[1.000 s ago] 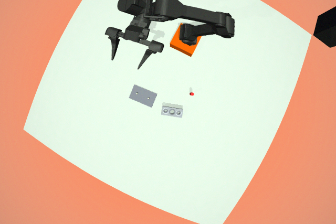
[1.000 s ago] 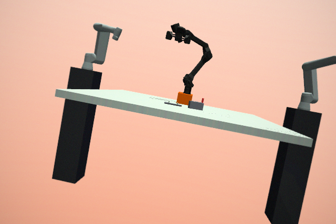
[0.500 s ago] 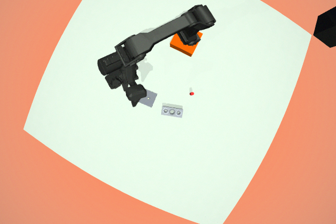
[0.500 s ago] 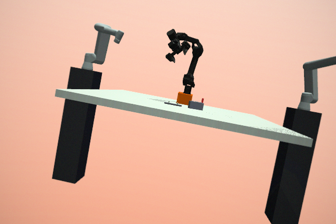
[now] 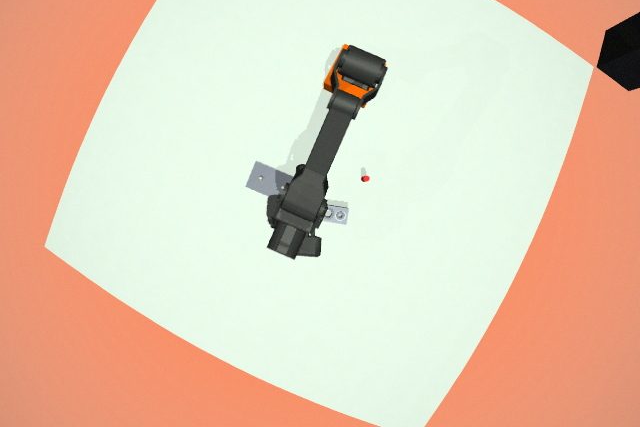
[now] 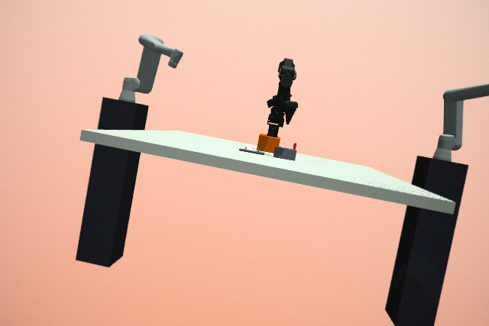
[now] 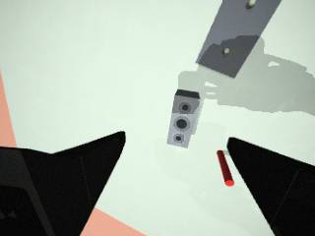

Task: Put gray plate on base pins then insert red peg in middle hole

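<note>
The gray plate is 10 mm behind my gripper tip, 30 mm to the left of it and 110 mm below it. Also, from my gripper tip: red peg (130 mm behind, 80 mm to the left, 110 mm below).
</note>
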